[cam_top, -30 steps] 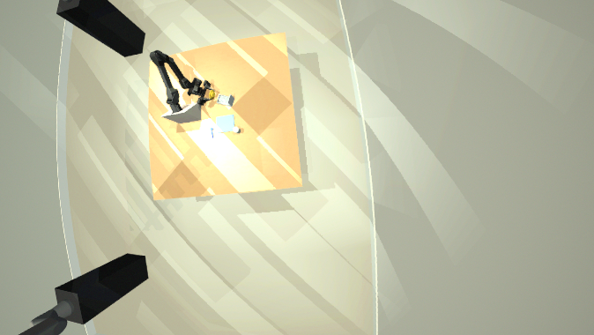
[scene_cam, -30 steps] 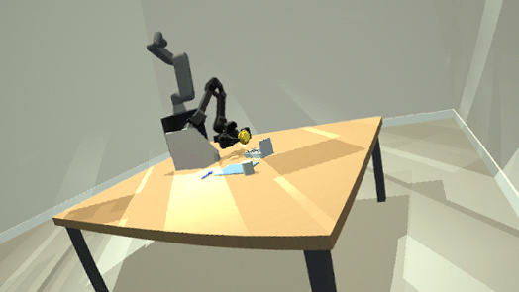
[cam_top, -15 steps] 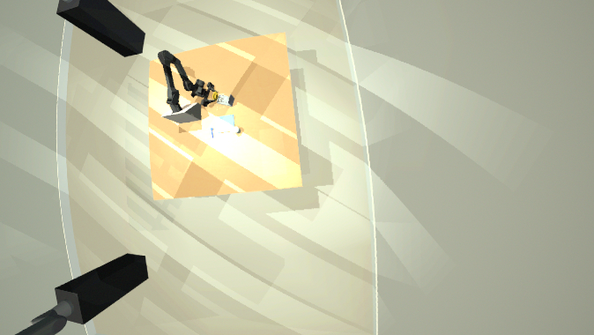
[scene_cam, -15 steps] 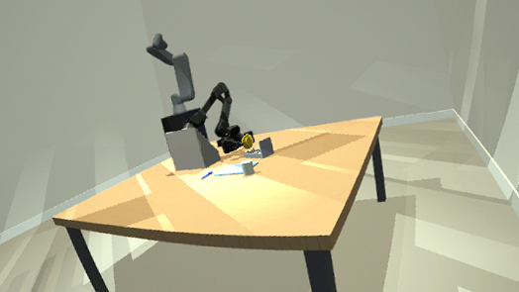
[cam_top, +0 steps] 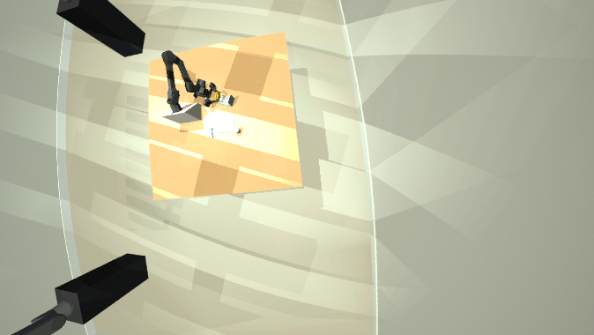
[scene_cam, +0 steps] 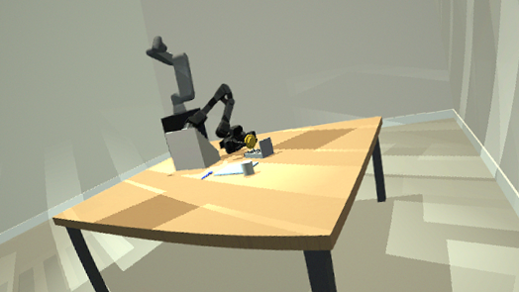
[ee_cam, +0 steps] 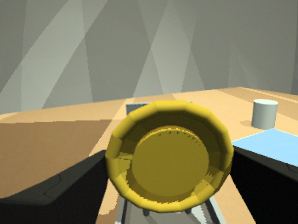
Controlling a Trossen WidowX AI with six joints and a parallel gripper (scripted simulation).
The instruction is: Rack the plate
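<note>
My gripper tip is now 1 cm past the plate. Round my gripper tip: dish rack: 4 cm below, 3 cm ahead, 1 cm to the right; then white cup: 26 cm to the right, 14 cm ahead, 4 cm below.
</note>
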